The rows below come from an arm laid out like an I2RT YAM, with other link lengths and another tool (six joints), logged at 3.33 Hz.
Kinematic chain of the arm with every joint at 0, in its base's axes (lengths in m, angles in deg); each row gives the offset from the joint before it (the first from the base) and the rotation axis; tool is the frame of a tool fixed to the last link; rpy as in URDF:
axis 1: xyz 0 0 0.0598 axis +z
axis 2: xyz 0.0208 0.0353 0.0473 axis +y
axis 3: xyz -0.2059 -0.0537 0 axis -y
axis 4: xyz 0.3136 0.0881 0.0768 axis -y
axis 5: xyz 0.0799 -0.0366 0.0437 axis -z
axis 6: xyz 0.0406 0 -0.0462 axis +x
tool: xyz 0.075 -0.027 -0.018 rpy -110.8 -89.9 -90
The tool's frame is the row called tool.
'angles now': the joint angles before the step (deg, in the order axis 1, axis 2, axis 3, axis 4, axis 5, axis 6). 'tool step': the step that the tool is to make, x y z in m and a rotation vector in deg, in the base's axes. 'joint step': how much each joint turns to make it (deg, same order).
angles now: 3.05 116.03 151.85 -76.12 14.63 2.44
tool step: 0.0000 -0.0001 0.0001 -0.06 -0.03 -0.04
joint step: 0.01 -0.04 -0.07 0.06 0.07 -0.02
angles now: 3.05 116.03 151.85 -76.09 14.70 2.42
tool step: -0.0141 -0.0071 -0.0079 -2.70 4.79 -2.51
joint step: 0.00 0.02 0.01 -4.89 3.50 -0.09
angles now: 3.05 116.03 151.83 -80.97 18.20 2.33
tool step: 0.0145 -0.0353 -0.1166 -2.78 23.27 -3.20
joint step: -4.19 3.82 -14.86 -3.92 1.47 -2.20
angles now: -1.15 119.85 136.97 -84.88 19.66 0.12
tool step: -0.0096 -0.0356 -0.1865 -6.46 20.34 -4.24
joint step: -3.02 3.62 -30.26 13.99 7.46 -0.37
